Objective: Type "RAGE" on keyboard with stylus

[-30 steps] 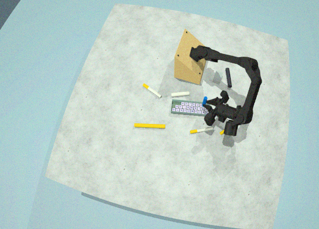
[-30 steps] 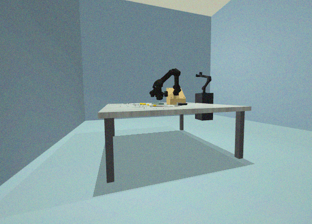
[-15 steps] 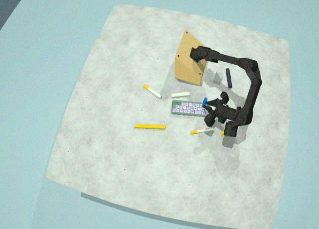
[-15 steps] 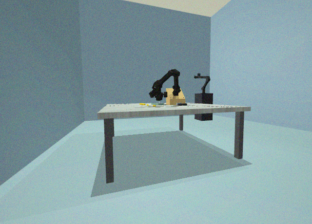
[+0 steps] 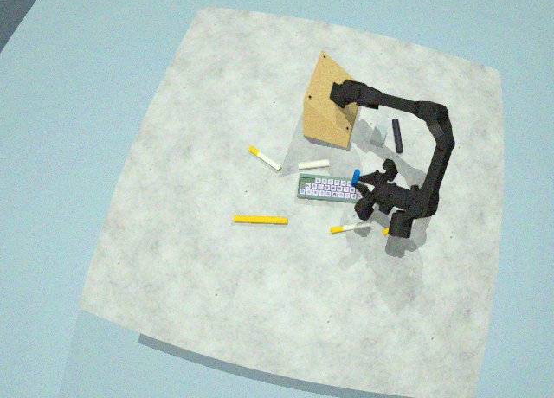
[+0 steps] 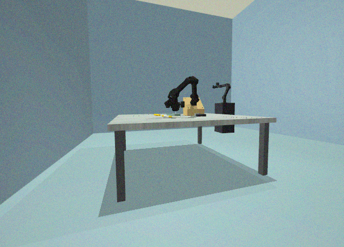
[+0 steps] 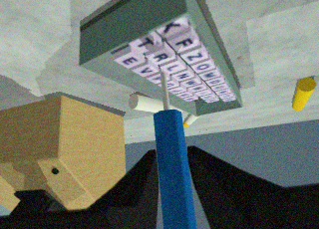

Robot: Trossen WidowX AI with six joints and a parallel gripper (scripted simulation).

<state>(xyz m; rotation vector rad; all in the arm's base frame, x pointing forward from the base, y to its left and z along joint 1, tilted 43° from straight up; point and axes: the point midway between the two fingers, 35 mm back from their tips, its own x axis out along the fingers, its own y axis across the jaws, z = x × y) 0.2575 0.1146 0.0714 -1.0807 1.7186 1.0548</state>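
Right now the white cylinder is 130 mm to the right of my gripper tip, 70 mm below it and 60 mm behind it. Also, from my gripper tip: blue stylus: 10 mm below; then dark cylinder: 230 mm behind, 110 mm to the left, 70 mm below; then white stylus tip: 50 mm below.
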